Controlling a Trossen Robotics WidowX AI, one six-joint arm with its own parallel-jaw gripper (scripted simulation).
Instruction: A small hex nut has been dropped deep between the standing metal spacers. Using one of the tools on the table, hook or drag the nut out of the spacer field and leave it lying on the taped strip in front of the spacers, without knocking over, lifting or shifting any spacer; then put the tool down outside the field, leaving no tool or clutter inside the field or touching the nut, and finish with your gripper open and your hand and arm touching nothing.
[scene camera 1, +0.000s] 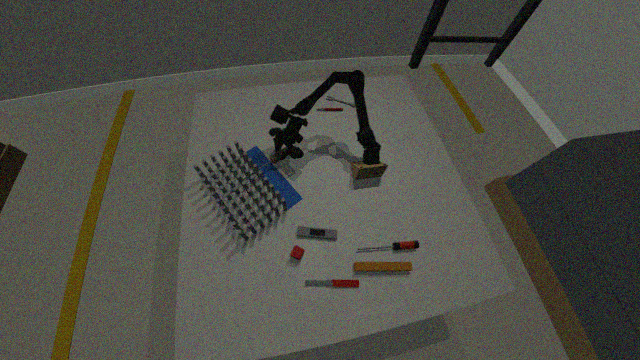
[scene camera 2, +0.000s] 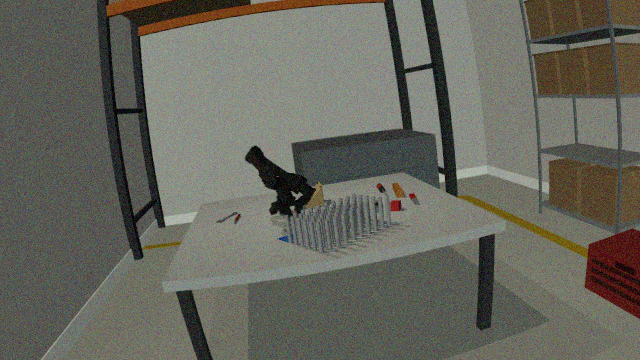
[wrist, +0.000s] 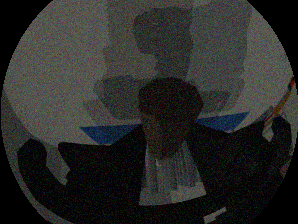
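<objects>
It is my gripper (wrist: 164, 126) that holds the brown-handled pick (wrist: 169, 107).
</objects>
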